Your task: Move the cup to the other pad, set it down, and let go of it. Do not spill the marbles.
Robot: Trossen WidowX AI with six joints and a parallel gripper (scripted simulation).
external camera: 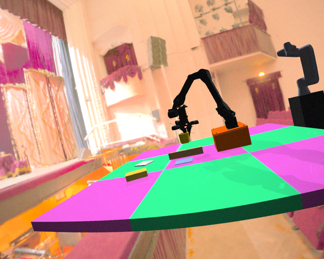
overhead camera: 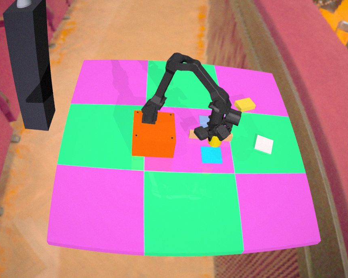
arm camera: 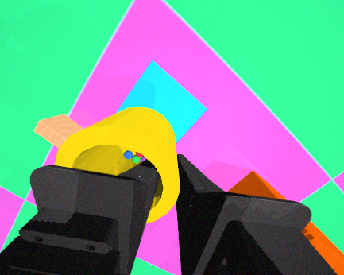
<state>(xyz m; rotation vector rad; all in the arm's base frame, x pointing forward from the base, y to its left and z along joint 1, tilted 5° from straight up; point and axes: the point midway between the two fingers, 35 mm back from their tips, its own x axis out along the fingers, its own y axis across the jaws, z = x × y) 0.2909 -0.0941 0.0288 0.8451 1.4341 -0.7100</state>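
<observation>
Right now the cyan pad is 110 mm below my gripper tip and 20 mm ahead of it. Round my gripper tip: white tile: 320 mm ahead, 100 mm to the left, 100 mm below; then yellow cup: 20 mm to the left, 20 mm ahead; then wooden bar: 110 mm to the left, 90 mm below, 20 mm ahead.
</observation>
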